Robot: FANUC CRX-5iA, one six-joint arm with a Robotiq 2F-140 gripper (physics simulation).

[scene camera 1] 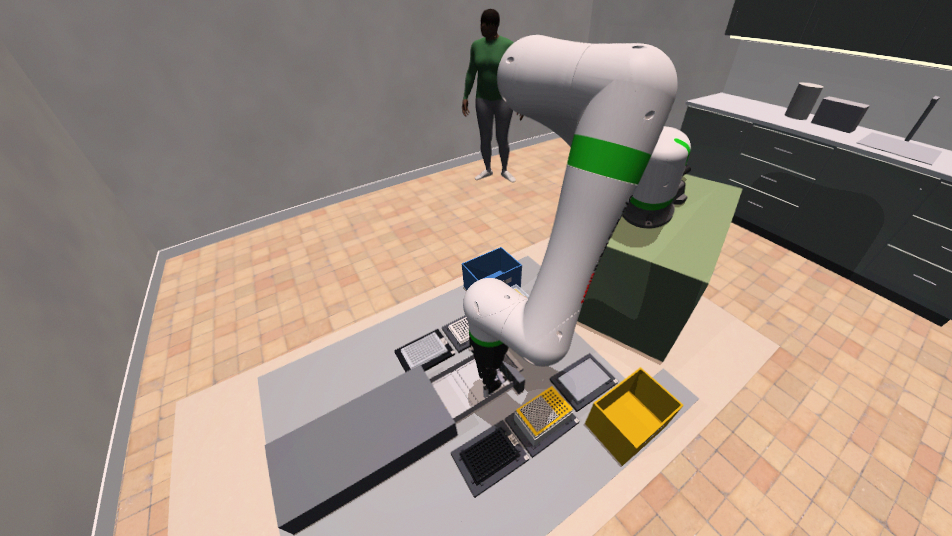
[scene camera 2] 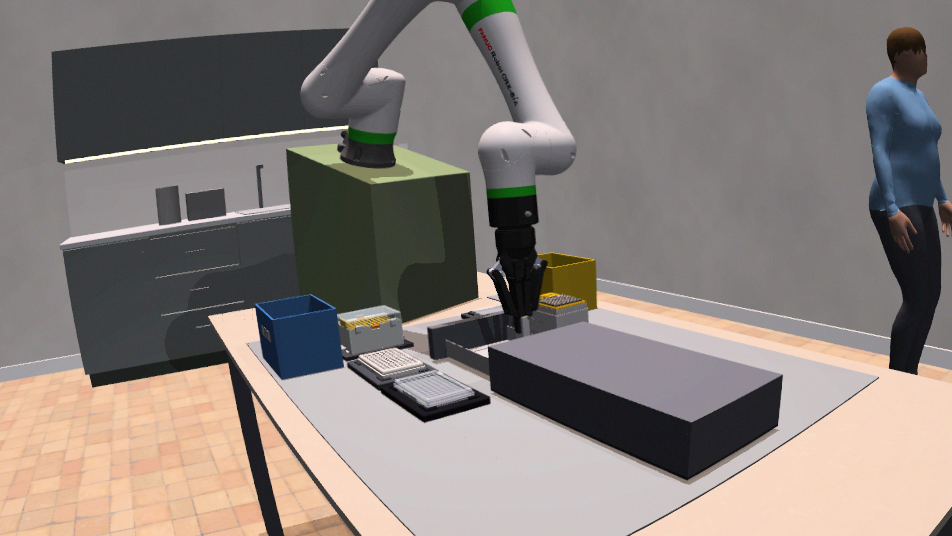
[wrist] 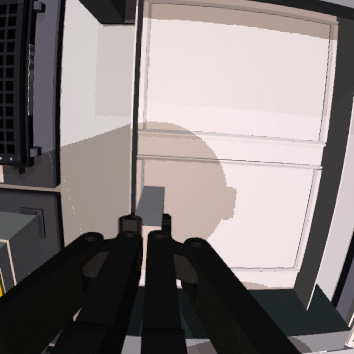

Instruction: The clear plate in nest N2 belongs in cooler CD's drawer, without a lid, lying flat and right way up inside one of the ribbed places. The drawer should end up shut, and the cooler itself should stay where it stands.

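Frame: origin at the arm's base, x ahead, y left, z up, level; millimetres.
Where they show: gripper, between the fingertips: (scene camera 1: 488, 396) (wrist: 153, 202); arm's base, origin of its link: (scene camera 1: 646, 209) (scene camera 2: 367, 160).
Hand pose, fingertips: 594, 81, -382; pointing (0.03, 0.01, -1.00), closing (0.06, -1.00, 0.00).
Note:
Each offset is from my fingertips to the top centre of the thing, as dx, dy, dz. "pt": to the spot under its first point.
The clear plate {+101, -239, +12} (scene camera 1: 425, 350) (scene camera 2: 433, 388) sits flat in a black nest beside the drawer; no nest label is readable. The cooler {pt +350, -33, +70} (scene camera 1: 359, 436) (scene camera 2: 632, 372) is a big dark grey box. Its drawer (scene camera 1: 449, 387) (scene camera 2: 459, 332) (wrist: 235, 75) is pulled out, and two ribbed places with bare pale floor show in the wrist view. My gripper (scene camera 1: 491, 386) (scene camera 2: 521, 326) (wrist: 153, 202) is shut and empty. It points down at the drawer, its fingertips close to one side wall and near the front panel in the wrist view. Exact fingertip height is unclear.
A white plate {-74, -247, +12} (scene camera 1: 459, 330) (scene camera 2: 389, 362) and a lidded tip box {-250, -228, +63} (scene camera 2: 371, 330) stand near the blue bin {-244, -388, +106} (scene camera 1: 509, 267) (scene camera 2: 303, 342). Across the drawer are a black rack {+80, +141, +12} (scene camera 1: 491, 455) (wrist: 9, 80), a yellow-topped tip box {-89, +133, +63} (scene camera 1: 544, 412) (scene camera 2: 562, 312), a pale panel {-268, +100, +6} (scene camera 1: 584, 378) and the yellow bin {-278, +261, +106} (scene camera 1: 616, 432) (scene camera 2: 578, 282).

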